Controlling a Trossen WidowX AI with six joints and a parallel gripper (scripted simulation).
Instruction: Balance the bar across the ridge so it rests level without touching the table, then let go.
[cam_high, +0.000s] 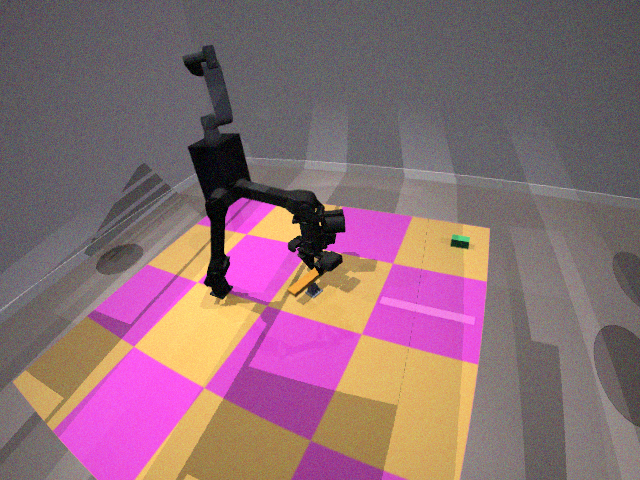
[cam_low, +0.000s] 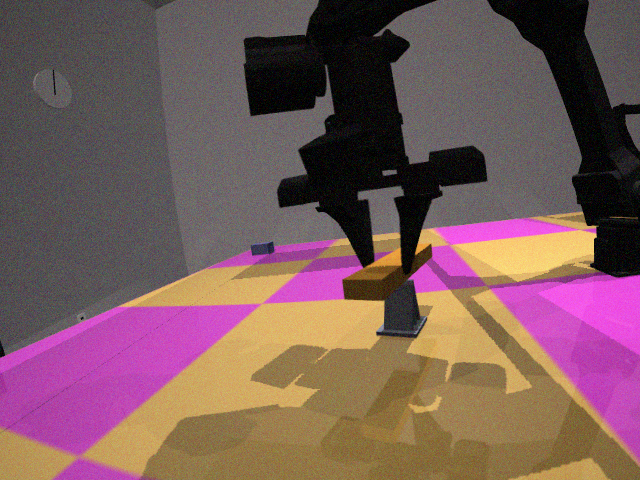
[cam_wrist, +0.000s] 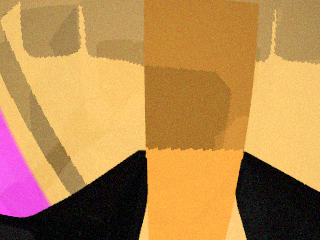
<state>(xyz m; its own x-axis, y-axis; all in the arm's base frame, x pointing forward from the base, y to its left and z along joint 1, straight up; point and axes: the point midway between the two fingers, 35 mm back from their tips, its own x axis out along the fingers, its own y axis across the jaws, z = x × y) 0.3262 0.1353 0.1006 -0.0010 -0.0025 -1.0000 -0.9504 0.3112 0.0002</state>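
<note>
Now: gripper tip 30 mm to the left of the orange bar and 10 mm past it. From my gripper tip the other things lie so: dark blue block: 640 mm to the right, 410 mm ahead, 50 mm below; then green block: 410 mm ahead, 360 mm to the left, 50 mm below.
</note>
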